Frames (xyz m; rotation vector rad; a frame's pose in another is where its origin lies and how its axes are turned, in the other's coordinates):
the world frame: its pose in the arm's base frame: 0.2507 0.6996 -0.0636 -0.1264 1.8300 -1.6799
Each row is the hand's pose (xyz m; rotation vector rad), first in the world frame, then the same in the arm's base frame.
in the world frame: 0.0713 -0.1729 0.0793 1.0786 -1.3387 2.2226
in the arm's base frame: 0.1754 0.5666 0.0702 0.7388 -0.4982 -0.1990
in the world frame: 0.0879 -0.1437 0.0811 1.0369 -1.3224 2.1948
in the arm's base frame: 0.1732 0.5623 0.0370 0.7278 -0.4514 -0.2138
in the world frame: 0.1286 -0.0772 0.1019 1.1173 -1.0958 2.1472
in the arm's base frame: 0.1746 0.5368 -0.0396 0.8555 -0.3855 -0.3474
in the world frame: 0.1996 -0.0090 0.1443 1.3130 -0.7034 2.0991
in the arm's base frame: 0.1636 0.4785 -0.1288 1.1199 -0.3537 -0.5500
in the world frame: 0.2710 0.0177 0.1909 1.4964 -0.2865 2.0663
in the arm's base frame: 0.1402 0.4090 -0.1799 1.4229 -0.3526 -0.7109
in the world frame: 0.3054 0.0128 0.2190 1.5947 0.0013 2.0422
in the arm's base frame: 0.1257 0.3675 -0.1880 1.6363 -0.3541 -0.7945
